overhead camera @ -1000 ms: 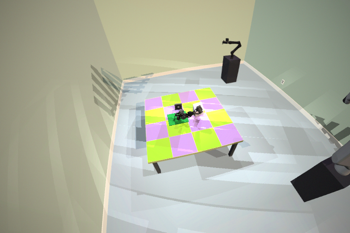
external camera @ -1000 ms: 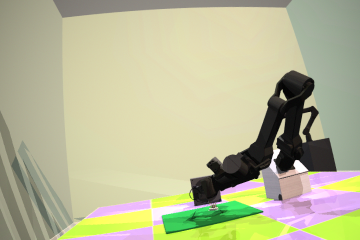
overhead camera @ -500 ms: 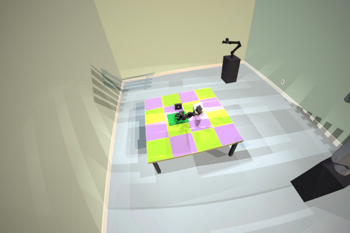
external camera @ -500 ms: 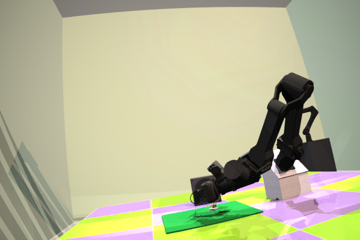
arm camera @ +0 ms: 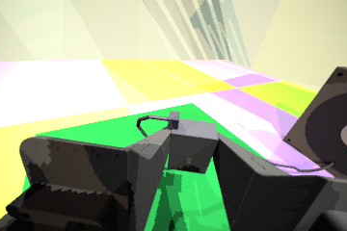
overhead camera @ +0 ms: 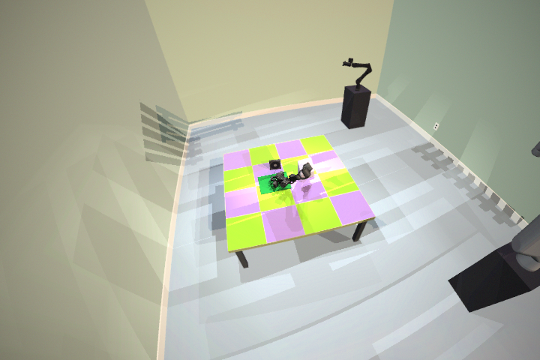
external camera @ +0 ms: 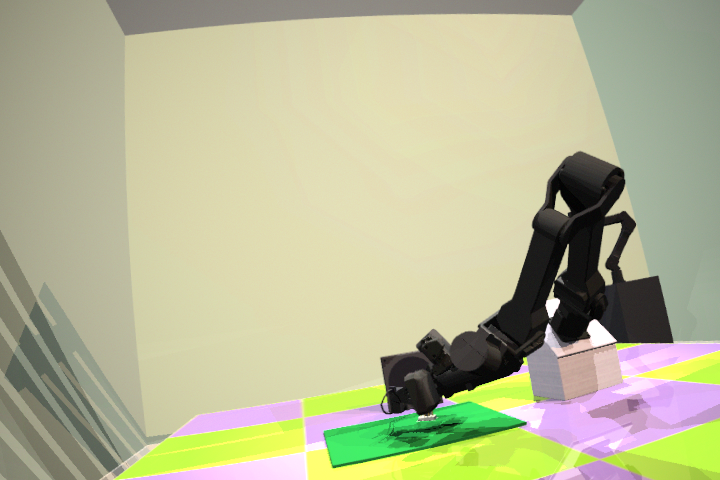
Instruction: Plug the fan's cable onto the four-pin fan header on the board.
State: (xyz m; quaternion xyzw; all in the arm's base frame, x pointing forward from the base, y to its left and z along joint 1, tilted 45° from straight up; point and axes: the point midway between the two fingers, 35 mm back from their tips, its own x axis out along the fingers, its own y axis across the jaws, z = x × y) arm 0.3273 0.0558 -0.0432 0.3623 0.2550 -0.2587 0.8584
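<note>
The green board is 8 cm below my gripper tip and 2 cm behind it. Also, from my gripper tip: fan (19 cm to the right, 8 cm behind, 1 cm below); then black fan plug (1 cm below); then four-pin header (7 cm below, 6 cm behind, 4 cm to the right).
</note>
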